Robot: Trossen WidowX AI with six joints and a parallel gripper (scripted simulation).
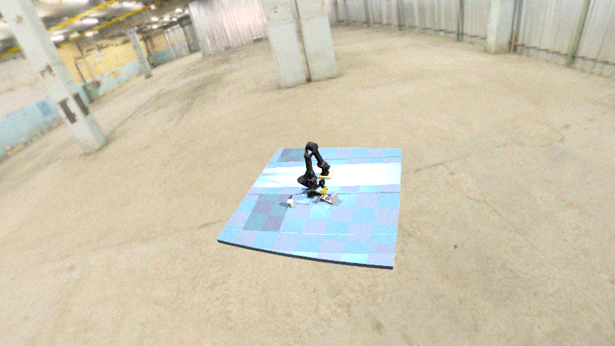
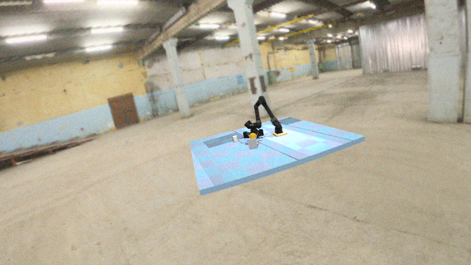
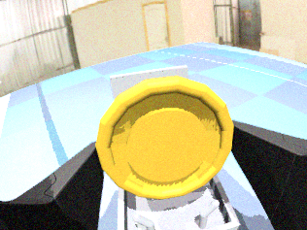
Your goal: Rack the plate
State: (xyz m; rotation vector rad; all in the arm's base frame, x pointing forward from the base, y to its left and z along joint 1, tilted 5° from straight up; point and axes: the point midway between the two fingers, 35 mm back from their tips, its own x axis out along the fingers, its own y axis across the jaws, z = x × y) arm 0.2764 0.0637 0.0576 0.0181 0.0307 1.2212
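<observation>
My gripper tip is now 1 cm to the left of the plate. Round my gripper tip: white cup: 12 cm ahead, 25 cm to the right, 4 cm below; dish rack: 1 cm ahead, 3 cm to the left, 5 cm below; blue spoon: 9 cm behind, 19 cm to the right, 7 cm below.
</observation>
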